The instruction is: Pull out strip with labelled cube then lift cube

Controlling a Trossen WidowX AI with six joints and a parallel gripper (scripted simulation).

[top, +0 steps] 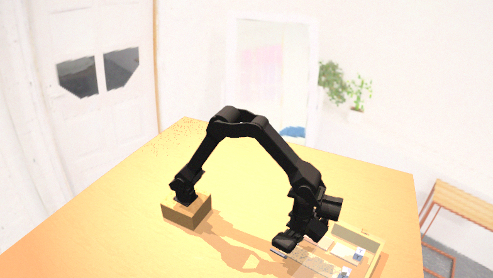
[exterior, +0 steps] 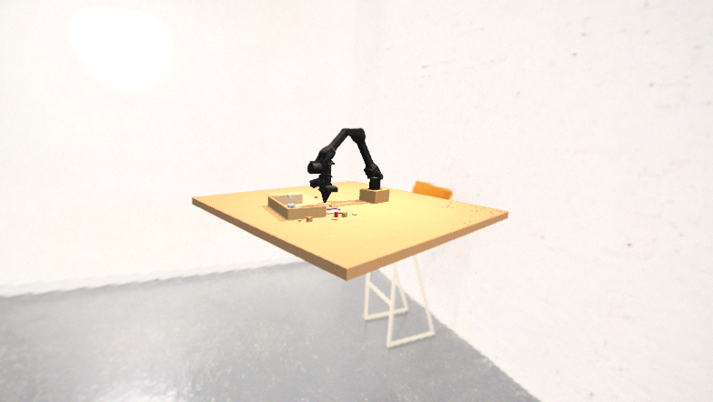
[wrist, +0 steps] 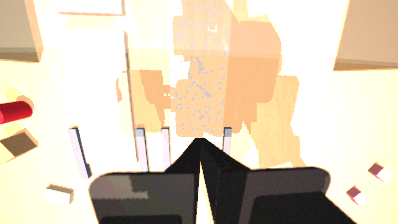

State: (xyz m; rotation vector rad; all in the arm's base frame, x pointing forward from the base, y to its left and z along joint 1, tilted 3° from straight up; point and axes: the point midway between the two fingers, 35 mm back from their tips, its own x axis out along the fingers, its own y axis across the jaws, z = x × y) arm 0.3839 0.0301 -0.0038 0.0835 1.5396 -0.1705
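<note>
Right now the white strip is 4 cm ahead of my gripper tip, 9 cm to the left of it and 3 cm below it. From my gripper tip the other things lie so: cube: 18 cm ahead, 6 cm to the right, 4 cm above.
</note>
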